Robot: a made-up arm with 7 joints. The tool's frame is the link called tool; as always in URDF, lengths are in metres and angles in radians.
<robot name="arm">
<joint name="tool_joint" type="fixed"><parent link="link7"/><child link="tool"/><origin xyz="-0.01 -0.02 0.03" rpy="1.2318 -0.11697 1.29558"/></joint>
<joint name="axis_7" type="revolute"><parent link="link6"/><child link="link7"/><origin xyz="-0.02 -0.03 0.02"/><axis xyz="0 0 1"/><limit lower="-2.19" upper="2.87" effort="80" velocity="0.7"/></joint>
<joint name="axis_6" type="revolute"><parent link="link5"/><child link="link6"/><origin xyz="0.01 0.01 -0.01"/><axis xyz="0 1 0"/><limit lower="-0.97" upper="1.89" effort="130" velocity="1.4"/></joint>
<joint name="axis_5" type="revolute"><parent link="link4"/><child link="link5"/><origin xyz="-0.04 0.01 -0.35"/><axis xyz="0 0 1"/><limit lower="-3.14" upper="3.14" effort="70" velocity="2.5"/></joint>
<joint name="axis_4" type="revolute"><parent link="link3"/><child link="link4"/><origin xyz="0.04 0 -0.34"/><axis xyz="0 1 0"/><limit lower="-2.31" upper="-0.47" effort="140" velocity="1.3"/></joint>
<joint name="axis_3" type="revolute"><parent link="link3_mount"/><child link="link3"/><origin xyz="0.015 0.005 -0.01"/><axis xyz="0 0 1"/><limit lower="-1.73" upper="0.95" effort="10" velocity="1.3"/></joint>
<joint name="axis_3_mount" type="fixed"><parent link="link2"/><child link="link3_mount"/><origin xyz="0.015 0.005 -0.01"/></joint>
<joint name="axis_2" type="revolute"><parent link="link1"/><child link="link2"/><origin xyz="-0.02 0 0"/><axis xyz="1 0 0"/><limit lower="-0.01" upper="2.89" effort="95" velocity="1.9"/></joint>
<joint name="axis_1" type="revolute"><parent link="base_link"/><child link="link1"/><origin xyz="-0.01 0.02 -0.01"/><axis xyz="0 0.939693 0.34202"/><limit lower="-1.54" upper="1.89" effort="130" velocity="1.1"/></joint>
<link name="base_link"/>
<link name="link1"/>
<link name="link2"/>
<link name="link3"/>
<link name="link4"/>
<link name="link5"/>
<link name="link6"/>
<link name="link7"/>
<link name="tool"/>
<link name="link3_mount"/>
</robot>
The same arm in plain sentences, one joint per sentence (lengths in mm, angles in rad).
The arm has seven revolute joints in a row. What follows holds with every joint at zero, and every direction is one of the base frame's.
Joint 1 sits 10 mm along -x and 20 mm along +y and 10 mm along -z from the base frame's origin and rotates about the direction (0, 0.9397, 0.342), from -1.54 to 1.89 rad.
Joint 2 sits 20 mm along -x from joint 1 and rotates about +x, from -0.01 to 2.89 rad.
Joint 3 sits 30 mm along +x and 10 mm along +y and 20 mm along -z from joint 2 and rotates about +z, from -1.73 to 0.95 rad.
Joint 4 sits 40 mm along +x and 340 mm along -z from joint 3 and rotates about +y, from -2.31 to -0.47 rad.
Joint 5 sits 40 mm along -x and 10 mm along +y and 350 mm along -z from joint 4 and rotates about +z, from -3.14 to 3.14 rad.
Joint 6 sits 10 mm along +x and 10 mm along +y and 10 mm along -z from joint 5 and rotates about +y, from -0.97 to 1.89 rad.
Joint 7 sits 20 mm along -x and 30 mm along -y and 20 mm along +z from joint 6 and rotates about +z, from -2.19 to 2.87 rad.
The tool frame, which is the frame that the pose is given for, sits 10 mm along -x and 20 mm along -y and 30 mm along +z from joint 7; its axes are the base frame's turned by roll 1.2318, pitch -0.117 and yaw 1.2956 rad (as in URDF: about the fixed x, then y, then z).

